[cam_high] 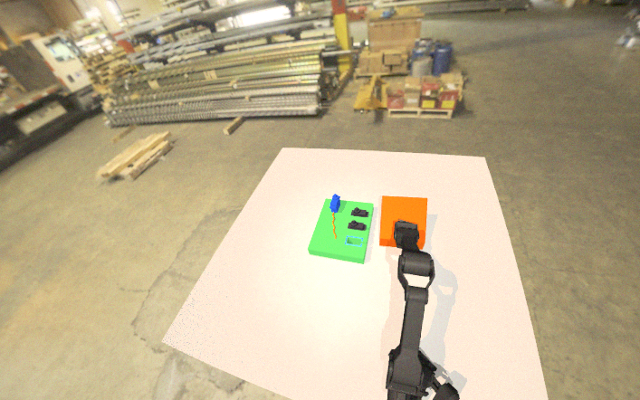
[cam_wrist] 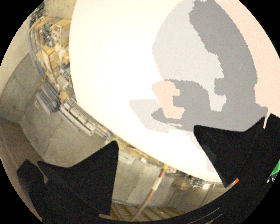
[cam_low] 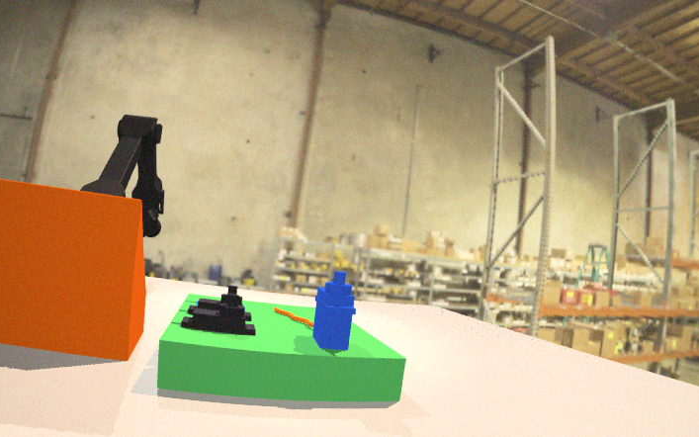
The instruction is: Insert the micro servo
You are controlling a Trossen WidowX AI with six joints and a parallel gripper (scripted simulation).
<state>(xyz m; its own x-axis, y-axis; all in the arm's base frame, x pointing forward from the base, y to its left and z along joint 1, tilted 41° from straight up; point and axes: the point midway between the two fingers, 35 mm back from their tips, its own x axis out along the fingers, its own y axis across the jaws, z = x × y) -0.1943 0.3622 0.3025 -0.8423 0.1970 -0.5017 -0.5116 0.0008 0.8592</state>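
The green deck is 52 cm ahead of my gripper tip, 44 cm to the right of it and 1 cm below it.
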